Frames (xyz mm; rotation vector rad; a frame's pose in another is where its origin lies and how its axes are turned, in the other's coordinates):
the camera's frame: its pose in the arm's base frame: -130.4 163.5 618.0 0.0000 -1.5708 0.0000
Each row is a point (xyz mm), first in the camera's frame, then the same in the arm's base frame.
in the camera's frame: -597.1 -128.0 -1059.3
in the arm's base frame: 928.9 35.5 20.9
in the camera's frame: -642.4 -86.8 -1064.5
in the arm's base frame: 934.1 76.7 -24.4
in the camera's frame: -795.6 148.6 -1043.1
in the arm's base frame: 912.7 312.1 -177.6
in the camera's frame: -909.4 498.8 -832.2
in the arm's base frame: 701.8 662.3 -291.4
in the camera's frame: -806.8 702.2 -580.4
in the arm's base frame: 450.0 865.7 -188.8
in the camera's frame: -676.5 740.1 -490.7
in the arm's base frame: 360.3 903.6 -58.5
